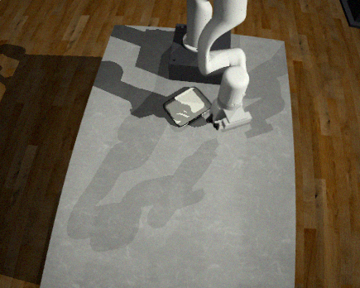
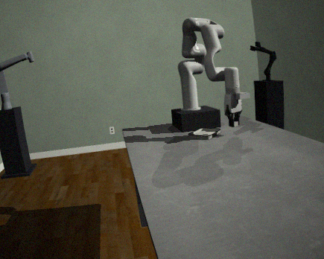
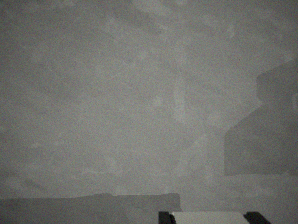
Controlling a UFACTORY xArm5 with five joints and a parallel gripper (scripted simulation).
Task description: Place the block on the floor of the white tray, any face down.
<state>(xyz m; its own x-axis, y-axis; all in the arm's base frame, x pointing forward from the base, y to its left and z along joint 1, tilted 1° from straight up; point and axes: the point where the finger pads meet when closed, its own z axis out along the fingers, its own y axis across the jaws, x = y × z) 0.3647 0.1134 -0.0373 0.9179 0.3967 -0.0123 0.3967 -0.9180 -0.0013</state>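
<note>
My gripper is now 90 mm past the white tray, 130 mm to the left of it and 60 mm above it. Also, from my hand: white block 10 mm below.
</note>
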